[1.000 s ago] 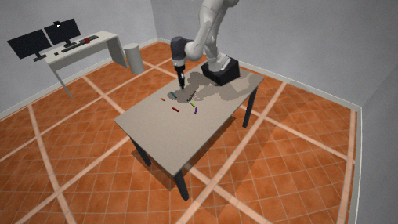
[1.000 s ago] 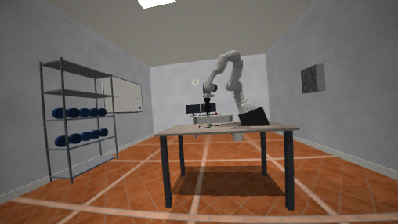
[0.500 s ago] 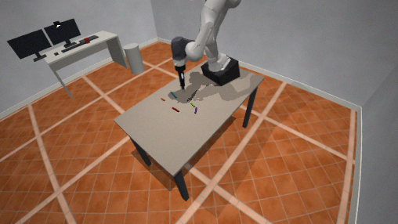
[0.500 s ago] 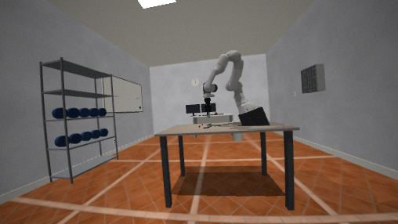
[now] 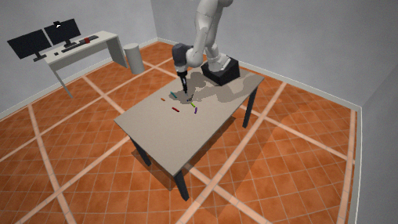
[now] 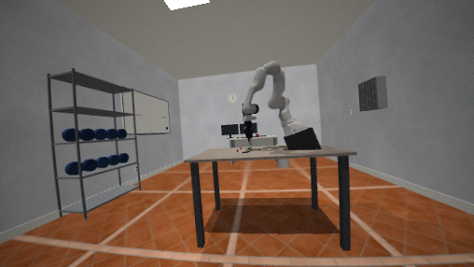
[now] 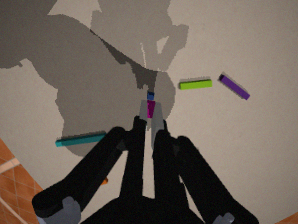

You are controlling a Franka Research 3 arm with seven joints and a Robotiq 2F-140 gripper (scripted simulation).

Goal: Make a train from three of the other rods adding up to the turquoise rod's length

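The small blue rod is 10 mm behind my hand and 90 mm below it. Also, from my hand: magenta rod (30 mm below); lime rod (80 mm to the left, 90 mm below); red rod (130 mm ahead, 20 mm to the left, 90 mm below).
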